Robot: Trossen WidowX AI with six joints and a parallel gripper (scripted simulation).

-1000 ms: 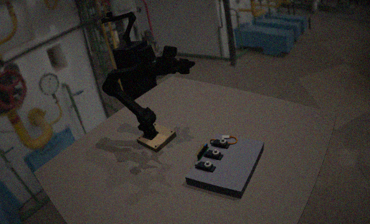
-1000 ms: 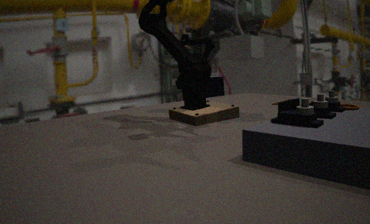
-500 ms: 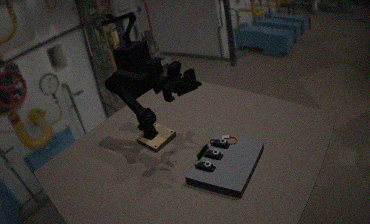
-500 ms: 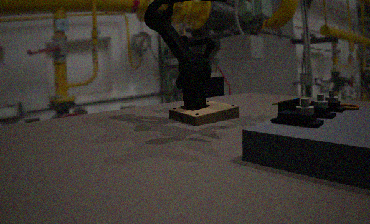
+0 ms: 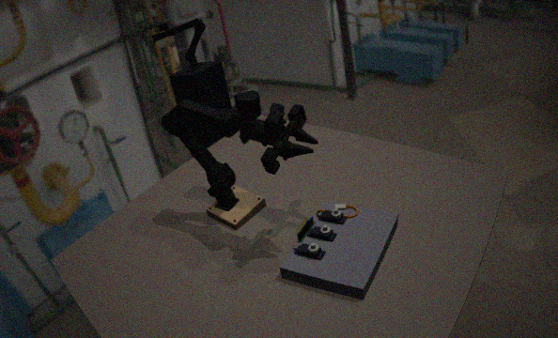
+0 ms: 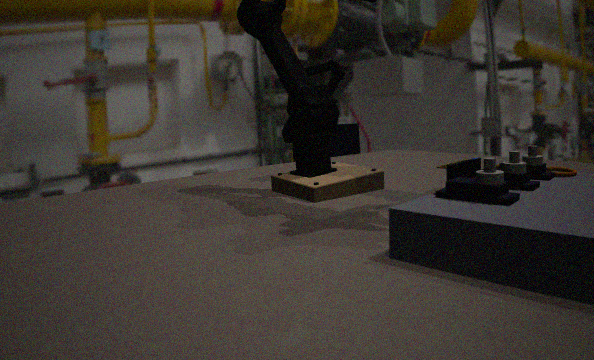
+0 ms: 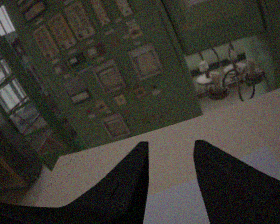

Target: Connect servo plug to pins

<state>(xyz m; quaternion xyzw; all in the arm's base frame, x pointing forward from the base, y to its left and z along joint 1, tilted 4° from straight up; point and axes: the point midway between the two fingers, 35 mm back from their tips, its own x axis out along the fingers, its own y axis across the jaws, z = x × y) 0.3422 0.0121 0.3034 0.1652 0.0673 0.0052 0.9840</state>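
Now: the blue band 25 cm below my gripper tip and 5 cm behind it. From my gripper tip the other things lie so: holder block (29 cm below, 11 cm ahead, 2 cm to the right).
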